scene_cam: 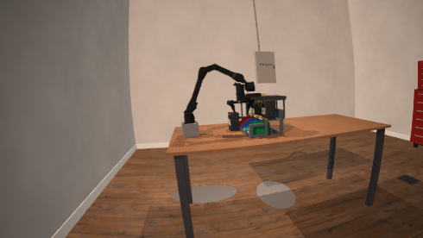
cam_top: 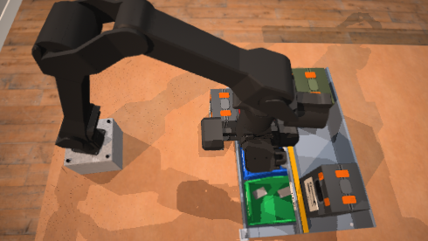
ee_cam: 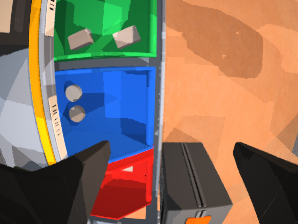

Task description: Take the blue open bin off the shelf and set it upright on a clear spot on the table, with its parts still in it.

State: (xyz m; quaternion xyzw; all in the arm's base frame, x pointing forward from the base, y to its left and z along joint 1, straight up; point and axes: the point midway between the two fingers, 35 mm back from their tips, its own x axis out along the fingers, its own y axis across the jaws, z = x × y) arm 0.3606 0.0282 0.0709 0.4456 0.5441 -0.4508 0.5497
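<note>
Now: hand 120 mm above the blue open bin, 80 mm short of it and 20 mm to the right of it. Round my hand: red bin (130 mm to the left, 120 mm below, 60 mm ahead); then green bin (120 mm below, 100 mm ahead, 90 mm to the right); then yellow rail (110 mm ahead, 50 mm below, 20 mm to the left).
</note>
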